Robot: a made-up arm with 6 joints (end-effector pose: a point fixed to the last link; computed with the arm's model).
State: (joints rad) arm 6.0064 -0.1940 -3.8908 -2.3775 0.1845 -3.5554
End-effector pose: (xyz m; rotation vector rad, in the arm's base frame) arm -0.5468 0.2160 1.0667 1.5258 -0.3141 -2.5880
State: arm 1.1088 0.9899 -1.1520 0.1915 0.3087 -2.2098
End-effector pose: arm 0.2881 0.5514 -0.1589 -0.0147 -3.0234 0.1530
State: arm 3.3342 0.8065 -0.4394 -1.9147 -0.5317 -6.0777
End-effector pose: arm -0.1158 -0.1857 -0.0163 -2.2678 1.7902 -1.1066
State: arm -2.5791 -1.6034 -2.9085 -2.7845 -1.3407 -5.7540
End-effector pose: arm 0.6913 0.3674 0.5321 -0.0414 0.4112 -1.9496
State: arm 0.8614 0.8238 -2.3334 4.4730 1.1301 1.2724
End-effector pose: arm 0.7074 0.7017 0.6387 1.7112 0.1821 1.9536
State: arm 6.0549 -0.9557 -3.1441 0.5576 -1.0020 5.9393
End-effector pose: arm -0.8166 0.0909 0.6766 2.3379 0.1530 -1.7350
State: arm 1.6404 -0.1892 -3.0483 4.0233 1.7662 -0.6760
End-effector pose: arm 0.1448 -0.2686 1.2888 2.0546 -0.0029 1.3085
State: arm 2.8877 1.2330 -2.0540 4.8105 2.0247 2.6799
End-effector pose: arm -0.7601 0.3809 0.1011 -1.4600 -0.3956 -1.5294
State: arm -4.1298 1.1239 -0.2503 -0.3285 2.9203 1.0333
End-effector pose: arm 0.0209 0.0512 0.2007 -0.6408 -0.1961 0.3289
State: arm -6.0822 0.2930 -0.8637 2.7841 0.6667 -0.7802
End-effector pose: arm 0.6302 0.1285 0.1478 -1.2651 1.4761 -0.3665
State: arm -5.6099 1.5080 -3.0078 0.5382 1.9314 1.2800
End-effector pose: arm 0.6686 0.6476 0.2340 2.8167 -0.7573 -1.0323
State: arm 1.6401 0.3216 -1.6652 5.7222 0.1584 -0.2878
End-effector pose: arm -0.1078 0.8726 0.7026 -0.8110 -2.1662 -1.5099
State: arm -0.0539 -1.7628 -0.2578 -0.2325 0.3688 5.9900
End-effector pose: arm 0.1877 0.0022 0.8020 1.8230 0.3371 1.9251
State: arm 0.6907 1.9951 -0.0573 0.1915 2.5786 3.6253
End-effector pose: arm -0.1053 -0.0446 0.3562 -0.3523 1.4020 0.9088
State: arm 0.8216 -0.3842 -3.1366 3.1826 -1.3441 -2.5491
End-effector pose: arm -0.1336 -0.1336 1.1322 -1.0705 -0.1597 -1.5502
